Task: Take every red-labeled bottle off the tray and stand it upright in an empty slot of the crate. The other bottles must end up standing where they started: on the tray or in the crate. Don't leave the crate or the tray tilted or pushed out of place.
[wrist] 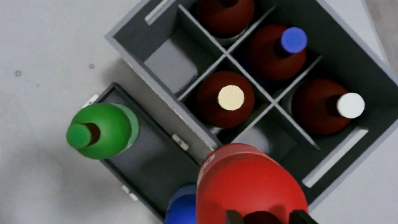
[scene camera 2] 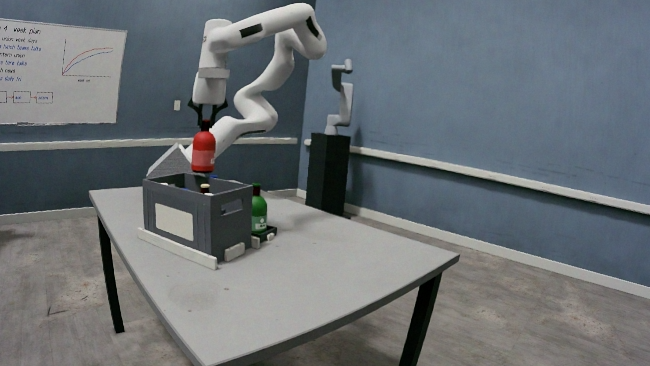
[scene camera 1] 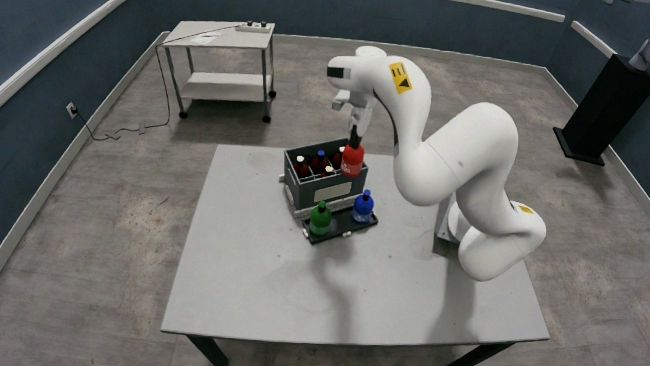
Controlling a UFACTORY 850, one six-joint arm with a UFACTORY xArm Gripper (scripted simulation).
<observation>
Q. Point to a grey crate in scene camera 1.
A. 307, 192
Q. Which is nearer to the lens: the green bottle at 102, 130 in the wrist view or the grey crate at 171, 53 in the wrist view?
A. The green bottle.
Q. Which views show the grey crate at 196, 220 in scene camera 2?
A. The wrist view, scene camera 2 and scene camera 1: all of them.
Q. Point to a black tray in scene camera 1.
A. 341, 222
</observation>
